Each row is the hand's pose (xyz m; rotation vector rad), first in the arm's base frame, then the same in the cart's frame.
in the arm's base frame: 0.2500 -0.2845 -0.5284 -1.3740 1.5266 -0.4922
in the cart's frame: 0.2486 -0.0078 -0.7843 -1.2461 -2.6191 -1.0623
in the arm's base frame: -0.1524 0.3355 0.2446 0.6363 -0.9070 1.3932
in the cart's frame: 0.5770 -1.0237 -0.8478 1.2544 -0.5930 -1.4280
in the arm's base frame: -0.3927 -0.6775 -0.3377 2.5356 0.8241 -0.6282
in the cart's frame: -0.0157 -0.2951 -0.1124 -0.7848 0.4642 1.0680
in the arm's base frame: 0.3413 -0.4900 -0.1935 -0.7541 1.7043 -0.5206
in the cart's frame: -0.0913 -0.2053 -0.8746 -1.5134 -2.1676 -0.6043
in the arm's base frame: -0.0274 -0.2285 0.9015 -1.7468 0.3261 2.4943
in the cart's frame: -0.2179 -1.3824 -0.9171 0.8808 -0.2092 1.1643
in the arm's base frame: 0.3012 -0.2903 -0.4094 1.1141 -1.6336 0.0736
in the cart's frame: 0.1822 -0.0914 -0.8580 0.1159 -0.3785 -2.6107
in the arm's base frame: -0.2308 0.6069 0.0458 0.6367 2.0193 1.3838
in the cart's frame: 0.9160 -0.9608 -0.8277 -2.6558 0.2844 -0.6981
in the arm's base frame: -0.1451 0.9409 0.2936 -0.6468 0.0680 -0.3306
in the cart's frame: 1.0870 -1.2476 -1.0901 1.0587 2.1224 -1.0098
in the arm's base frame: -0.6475 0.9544 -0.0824 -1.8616 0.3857 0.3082
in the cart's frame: 1.3767 -1.1088 -0.5508 0.7425 1.7067 0.5448
